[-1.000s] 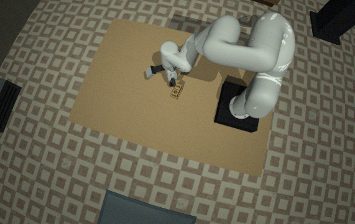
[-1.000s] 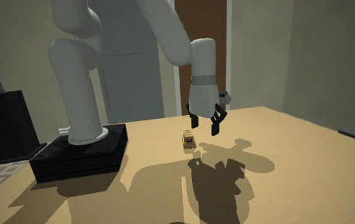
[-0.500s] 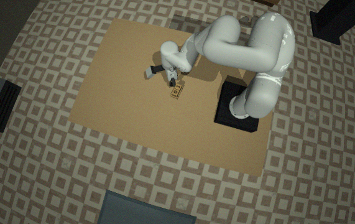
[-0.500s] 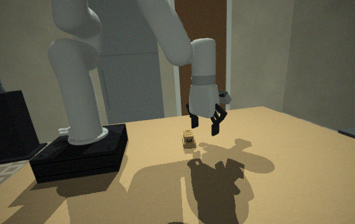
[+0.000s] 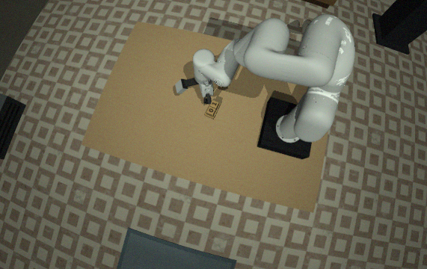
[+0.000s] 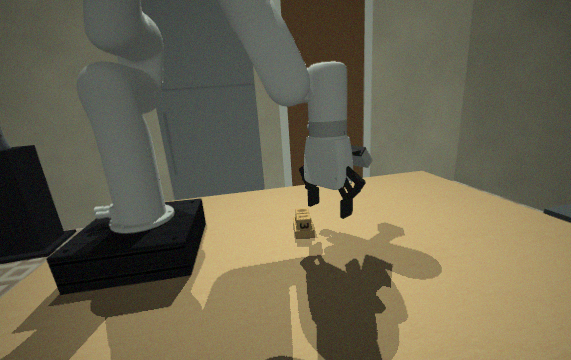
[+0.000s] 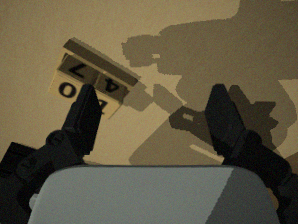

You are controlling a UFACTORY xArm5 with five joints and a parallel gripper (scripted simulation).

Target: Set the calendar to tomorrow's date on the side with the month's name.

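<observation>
Right now my hand is 50 mm past the wooden date cube, 50 mm above it and 30 mm to the right of it. The rest, counted from my hand: wooden calendar tray (60 mm below, 50 mm to the left, 50 mm behind).
</observation>
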